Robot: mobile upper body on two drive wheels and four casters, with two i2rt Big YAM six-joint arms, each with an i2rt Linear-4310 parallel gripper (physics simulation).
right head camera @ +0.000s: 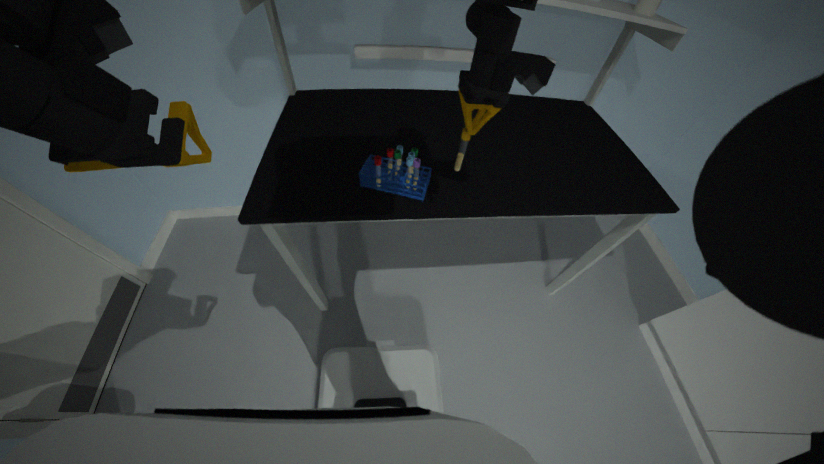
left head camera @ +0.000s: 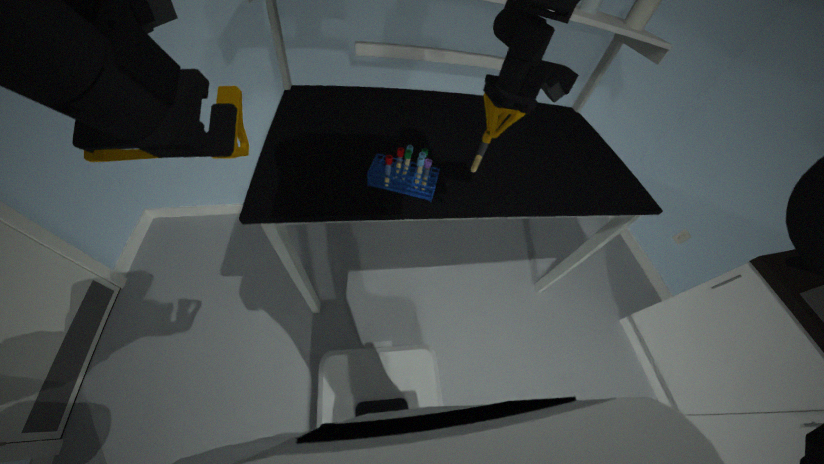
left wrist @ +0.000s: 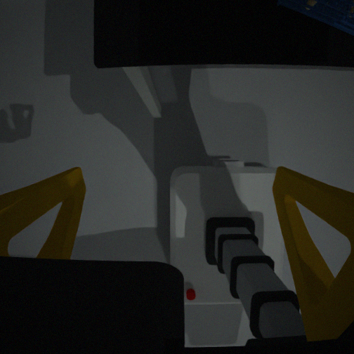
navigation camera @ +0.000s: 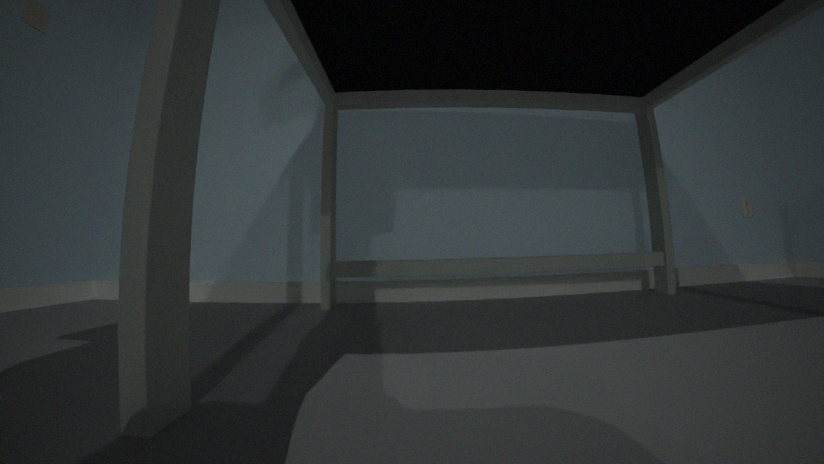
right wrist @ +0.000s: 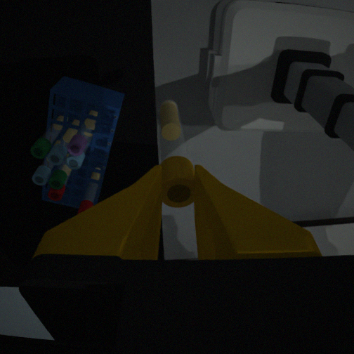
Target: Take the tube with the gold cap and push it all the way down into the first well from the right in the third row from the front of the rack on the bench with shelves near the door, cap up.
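Places are measured from the left arm's base along level axes (x left, y back, z up), in millimetres.
Where they show: left gripper, fingertip midpoint: (right head camera: pixel 176 158) (left head camera: pixel 206 150); right gripper, fingertip midpoint: (right head camera: pixel 470 132) (left head camera: pixel 491 135).
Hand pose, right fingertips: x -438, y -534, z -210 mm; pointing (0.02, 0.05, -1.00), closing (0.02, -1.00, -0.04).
Observation:
After its pixels a point has its place.
My right gripper (left head camera: pixel 487 138) @[y -534, x -438, z -211 mm] (right head camera: pixel 465 133) @[y -534, x -438, z -211 mm] (right wrist: pixel 177 175) is shut on the tube with the gold cap (left head camera: pixel 476 161) @[y -531, x -426, z -279 mm] (right head camera: pixel 459 160) @[y -529, x -429, z -279 mm] (right wrist: pixel 171 131), near its cap. The tube hangs over the bench, a little tilted, to the right of the rack in both head views. The blue rack (left head camera: pixel 377 176) @[y -673, x -218, z -466 mm] (right head camera: pixel 367 178) @[y -692, x -209, z -489 mm] (right wrist: pixel 87 90) stands on the black bench (left head camera: pixel 547 184) @[y -696, x -829, z -496 mm] (right head camera: pixel 547 184) @[y -685, x -817, z -496 mm] and holds several tubes with red, green, light blue and purple caps. My left gripper (left wrist: pixel 178 177) is open and empty, left of the bench in both head views; part of the rack shows in the left wrist view.
White shelf posts (left head camera: pixel 277 46) @[y -1252, x 167, z -315 mm] (right head camera: pixel 280 46) @[y -1253, x 158, z -287 mm] rise behind the bench, with a shelf (left head camera: pixel 616 25) @[y -1056, x -1041, z -39 mm] (right head camera: pixel 628 14) @[y -1034, x -1052, z -40 mm] at the upper right. A white cabinet (left head camera: pixel 720 345) @[y -52, x -1851, z -873 mm] stands at the right. The navigation camera shows a near bench leg (navigation camera: pixel 167 230) @[y -597, x 90, z -1164 mm] at the left and a rear crossbar (navigation camera: pixel 495 265) @[y -1242, x -524, z -1258 mm].

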